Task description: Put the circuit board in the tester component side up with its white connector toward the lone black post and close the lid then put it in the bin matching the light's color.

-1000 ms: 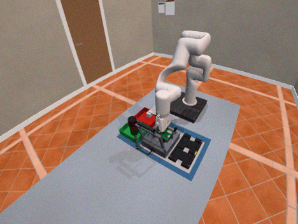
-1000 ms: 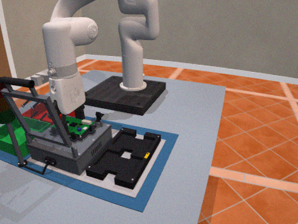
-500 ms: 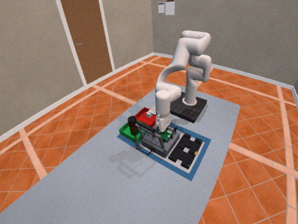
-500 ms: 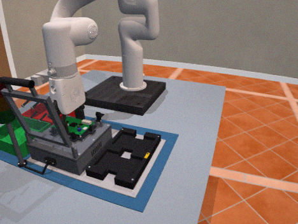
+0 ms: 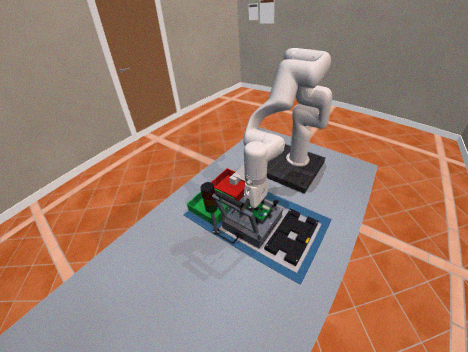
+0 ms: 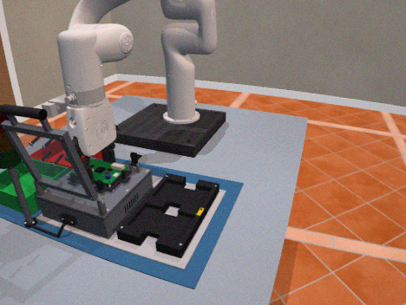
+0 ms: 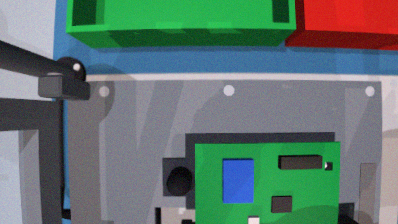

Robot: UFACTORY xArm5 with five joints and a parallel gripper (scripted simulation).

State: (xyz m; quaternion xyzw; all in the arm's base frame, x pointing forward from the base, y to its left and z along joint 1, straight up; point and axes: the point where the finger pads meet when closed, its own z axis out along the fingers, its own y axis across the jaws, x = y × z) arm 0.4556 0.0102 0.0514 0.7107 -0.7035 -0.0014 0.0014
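Right now my hand is right at the green circuit board. The rest, counted from my hand: green bin: 20 cm to the right, 7 cm below, 5 cm ahead; black catch: 6 cm to the left, 6 cm behind; clear lid: 13 cm ahead, 10 cm above.
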